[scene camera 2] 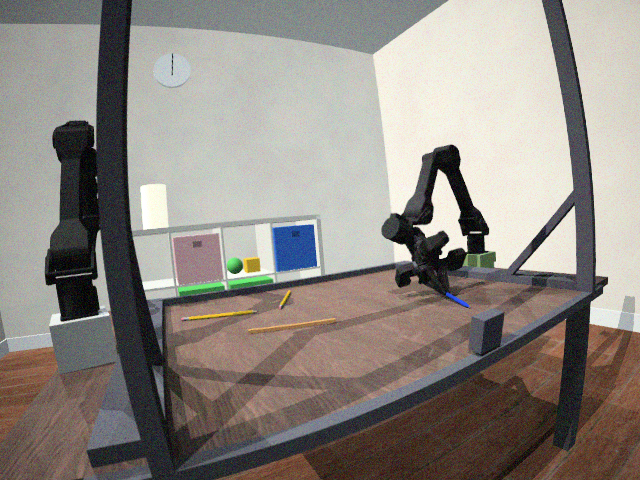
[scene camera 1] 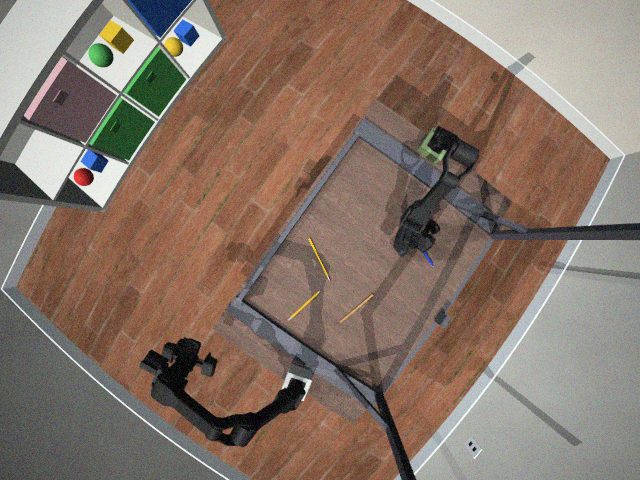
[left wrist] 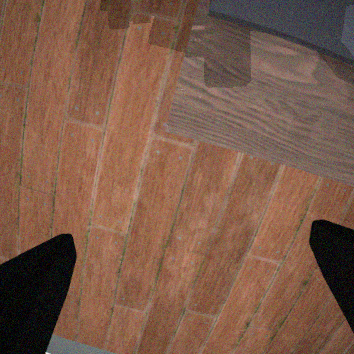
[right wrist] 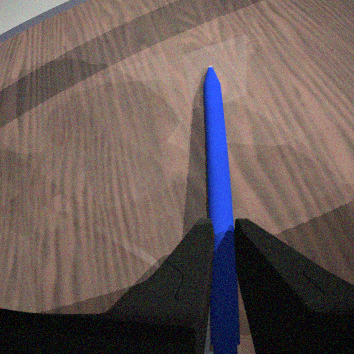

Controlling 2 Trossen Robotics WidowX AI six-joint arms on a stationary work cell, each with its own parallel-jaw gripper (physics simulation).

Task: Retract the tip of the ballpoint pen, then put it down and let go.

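Pixels of known places: left gripper, fingertip midpoint: (left wrist: pixel 193 240); right gripper, fingertip midpoint: (scene camera 2: pixel 447 293) (right wrist: pixel 221 229); left arm's base at its link origin: (scene camera 2: pixel 79 314) (scene camera 1: pixel 295 387); right arm's base at its link origin: (scene camera 2: pixel 476 252) (scene camera 1: pixel 436 143).
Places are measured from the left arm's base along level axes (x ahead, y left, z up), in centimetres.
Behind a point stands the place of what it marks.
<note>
The blue ballpoint pen (scene camera 1: pixel 428 258) @(y -33.6, x 67.0, z -7.0 cm) (scene camera 2: pixel 458 300) @(y -33.6, x 66.7, z -7.2 cm) (right wrist: pixel 218 155) @(y -31.7, x 68.1, z -6.8 cm) is held between the fingers of my right gripper (scene camera 1: pixel 421 249) @(y -29.2, x 69.9, z -6.8 cm) (scene camera 2: pixel 445 292) @(y -29.2, x 69.9, z -6.8 cm) (right wrist: pixel 221 229) @(y -29.2, x 69.9, z -6.8 cm), which is shut on it. The pen slants down away from the fingers, its far end at or very near the table top. A tiny pale point shows at that end in the right wrist view. The pen's other end lies between the fingers and is partly hidden. My left gripper (scene camera 1: pixel 180 360) (left wrist: pixel 193 240) @(y 39.2, x 5.7, z 10.1 cm) is open and empty, off the table above the floor; a frame post hides it in scene camera 2.
Two yellow pencils (scene camera 1: pixel 318 258) @(y 9.3, x 51.5, z -7.4 cm) (scene camera 1: pixel 303 305) @(y 8.5, x 31.1, z -7.5 cm) (scene camera 2: pixel 285 299) @(y 7.8, x 50.6, z -7.7 cm) (scene camera 2: pixel 219 315) @(y 7.9, x 31.1, z -7.7 cm) and an orange stick (scene camera 1: pixel 356 308) @(y -12.5, x 37.4, z -7.5 cm) (scene camera 2: pixel 292 326) @(y -12.8, x 37.2, z -7.7 cm) lie on the table. A dark block (scene camera 1: pixel 441 316) @(y -47.3, x 46.2, z -5.2 cm) (scene camera 2: pixel 486 331) @(y -48.9, x 43.1, z -4.4 cm) stands at the table's near edge. Frame posts (scene camera 2: pixel 114 206) @(y -38.0, x 3.8, z 14.7 cm) (scene camera 2: pixel 568 129) @(y -56.9, x 86.0, z 29.3 cm) rise at the corners.
</note>
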